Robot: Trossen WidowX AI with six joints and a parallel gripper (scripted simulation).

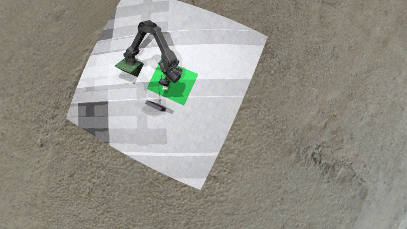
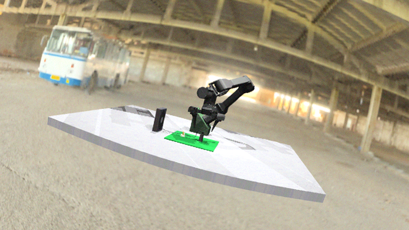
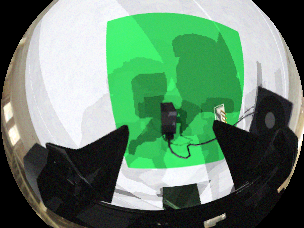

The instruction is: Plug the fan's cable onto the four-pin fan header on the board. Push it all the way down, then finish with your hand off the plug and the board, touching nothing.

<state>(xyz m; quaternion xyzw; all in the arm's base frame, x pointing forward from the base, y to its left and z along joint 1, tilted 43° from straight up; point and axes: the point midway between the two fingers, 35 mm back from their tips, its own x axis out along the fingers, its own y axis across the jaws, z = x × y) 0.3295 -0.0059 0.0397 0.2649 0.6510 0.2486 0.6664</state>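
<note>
Now: the black plug 1 cm behind my gripper tip and 4 cm below it. Also, from my gripper tip: black fan (2 cm behind, 23 cm to the right, 1 cm below); then green circuit board (3 cm to the right, 8 cm below).
</note>
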